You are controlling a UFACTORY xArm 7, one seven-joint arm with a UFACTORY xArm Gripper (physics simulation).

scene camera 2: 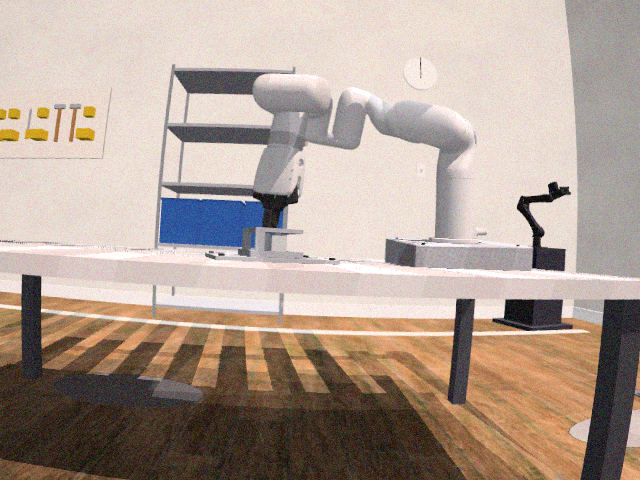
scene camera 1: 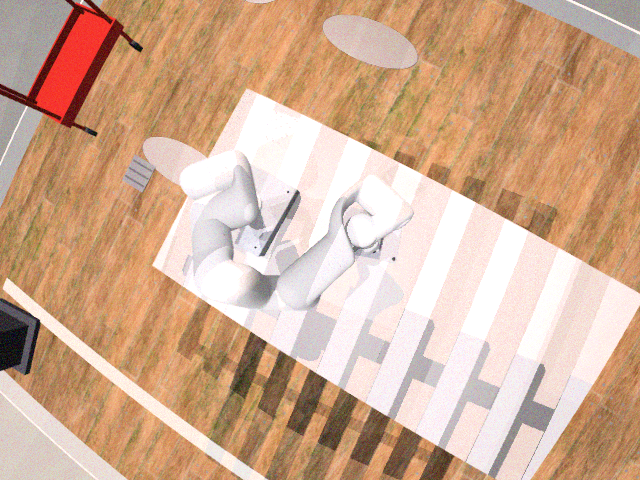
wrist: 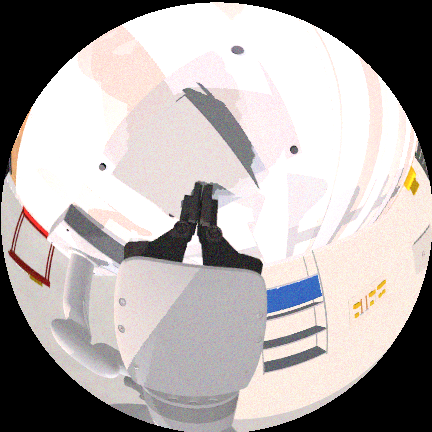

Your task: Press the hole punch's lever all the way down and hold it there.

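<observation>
The grey hole punch is fixed on its base plate on the table. Its lever is a flat grey plate that lies about level in scene view 2. My gripper is shut and empty and points down. Its fingertips are at the lever's upper face and look to be touching it, though exact contact is hard to tell. In scene view 1 my arm hides the gripper and most of the punch.
The white table carries my arm's grey base box. A shelf rack with a blue panel stands behind the table. A red cart stands off the table, and a black arm on a pedestal stands at the right.
</observation>
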